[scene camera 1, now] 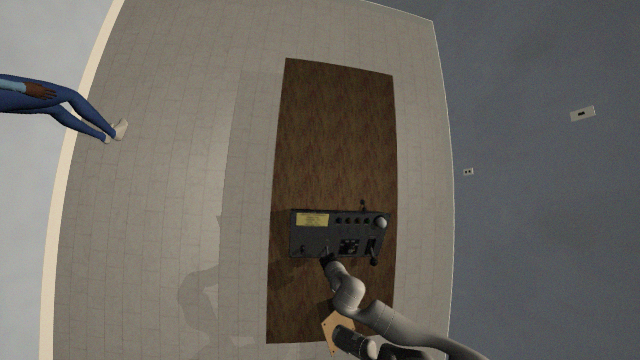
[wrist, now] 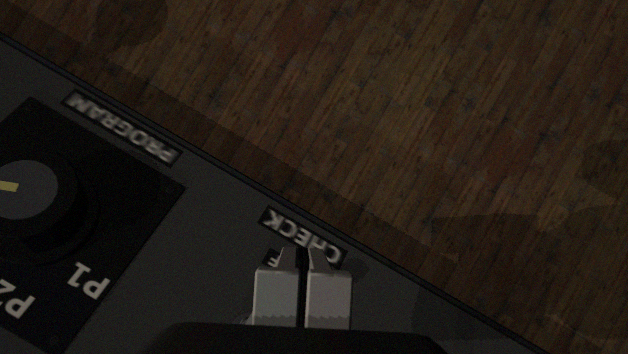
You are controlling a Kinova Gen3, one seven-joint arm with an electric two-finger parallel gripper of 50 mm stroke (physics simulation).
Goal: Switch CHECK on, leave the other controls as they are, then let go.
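Pixels of known places: gripper, fingertip midpoint: [wrist: 301, 275]; arm's base, origin of the base link: [scene camera 1: 338, 333].
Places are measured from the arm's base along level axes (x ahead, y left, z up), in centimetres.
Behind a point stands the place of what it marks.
Observation:
The dark control panel [scene camera 1: 310, 237] {x 51.9, y 14.0, z -0.5 cm} [wrist: 200, 250] {x 43.7, y 1.3, z -4.1 cm} lies on the brown wooden table [scene camera 1: 340, 125] {x 115.7, y -5.5, z -12.3 cm} [wrist: 450, 100] {x 27.2, y 11.3, z -12.3 cm}. Its CHECK label [wrist: 300, 235] {x 40.6, y 5.7, z -5.6 cm} shows in the wrist view, just beyond the fingertips. Part of a smaller label with an F [wrist: 272, 260] {x 42.5, y 5.0, z -4.7 cm} shows beside the left finger. My gripper [scene camera 1: 327, 252] {x 41.5, y 6.1, z 2.2 cm} [wrist: 301, 275] {x 41.5, y 6.1, z 2.2 cm} is shut, its two pale fingers side by side with a thin dark gap. It is low over the CHECK area, at the panel's near edge. The CHECK toggle's lever is hidden behind the fingers in the wrist view, so its position cannot be told.
The PROGRAM knob [scene camera 1: 349, 246] {x 46.5, y -5.8, z -0.3 cm} [wrist: 27, 190] {x 44.0, y -6.0, z -0.1 cm} is beside the CHECK area. A lever with a black ball [scene camera 1: 374, 261] {x 39.1, y -17.6, z 3.8 cm} stands farther right, a small black control [scene camera 1: 302, 249] {x 46.4, y 18.0, z 0.4 cm} at the left. A pale round knob [scene camera 1: 381, 222] {x 59.3, y -19.0, z 8.5 cm} and a yellow label [scene camera 1: 312, 220] {x 60.8, y 13.5, z 3.8 cm} are at the back. A person [scene camera 1: 75, 100] is far left.

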